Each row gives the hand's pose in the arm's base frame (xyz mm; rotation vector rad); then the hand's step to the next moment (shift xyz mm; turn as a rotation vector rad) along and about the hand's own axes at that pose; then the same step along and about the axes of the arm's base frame.
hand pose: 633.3 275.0 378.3 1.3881 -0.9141 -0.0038
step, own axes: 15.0 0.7 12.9 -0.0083 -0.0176 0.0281
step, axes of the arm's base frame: 2.6 -18.1 7.6 -0.0122 -0.0234 -0.0218
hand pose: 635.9 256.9 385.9 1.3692 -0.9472 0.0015
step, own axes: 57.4 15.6 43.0 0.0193 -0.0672 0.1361
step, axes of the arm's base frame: 4.8 -60.5 41.3 -0.0301 -0.1388 -0.0568
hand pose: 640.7 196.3 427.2 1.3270 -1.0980 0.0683
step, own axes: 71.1 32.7 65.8 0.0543 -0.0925 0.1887
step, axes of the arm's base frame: -21.1 -79.1 61.3 -0.0275 -0.2068 -0.0600
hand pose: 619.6 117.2 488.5 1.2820 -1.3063 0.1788
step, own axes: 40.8 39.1 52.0 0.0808 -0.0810 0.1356
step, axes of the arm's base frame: -45.0 -46.6 41.2 0.0053 -0.1763 -0.0194
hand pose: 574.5 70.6 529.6 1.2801 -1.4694 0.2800
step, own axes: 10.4 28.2 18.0 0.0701 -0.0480 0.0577
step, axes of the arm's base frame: -30.7 -8.2 14.8 0.0203 -0.0996 0.0148
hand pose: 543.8 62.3 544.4 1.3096 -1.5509 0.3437
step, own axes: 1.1 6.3 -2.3 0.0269 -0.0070 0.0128
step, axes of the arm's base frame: -4.1 3.4 4.3 0.0028 -0.0271 0.0140
